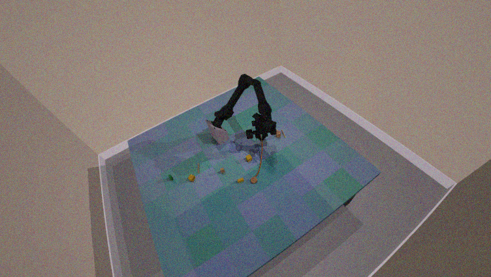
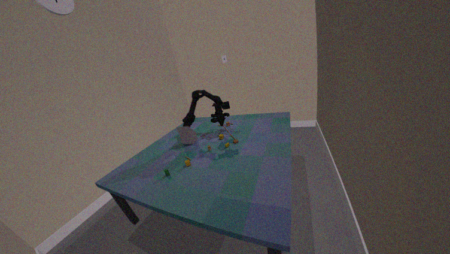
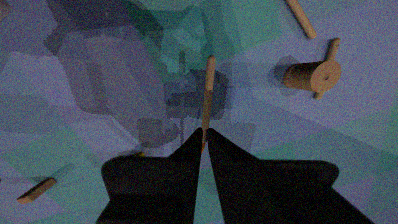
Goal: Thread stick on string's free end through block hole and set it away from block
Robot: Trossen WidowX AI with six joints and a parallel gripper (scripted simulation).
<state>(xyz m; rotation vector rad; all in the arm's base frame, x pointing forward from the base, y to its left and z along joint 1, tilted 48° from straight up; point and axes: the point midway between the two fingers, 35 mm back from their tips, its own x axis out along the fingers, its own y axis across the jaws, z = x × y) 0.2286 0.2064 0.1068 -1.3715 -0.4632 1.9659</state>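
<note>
The thin wooden stick lies 1 cm behind my gripper tip. The rest, counted from my gripper tip: brown block: 14 cm to the left, 4 cm below, 1 cm behind; round wooden button: 21 cm ahead, 17 cm to the right, 5 cm below; yellow block: 13 cm to the right, 5 cm ahead, 4 cm below.
</note>
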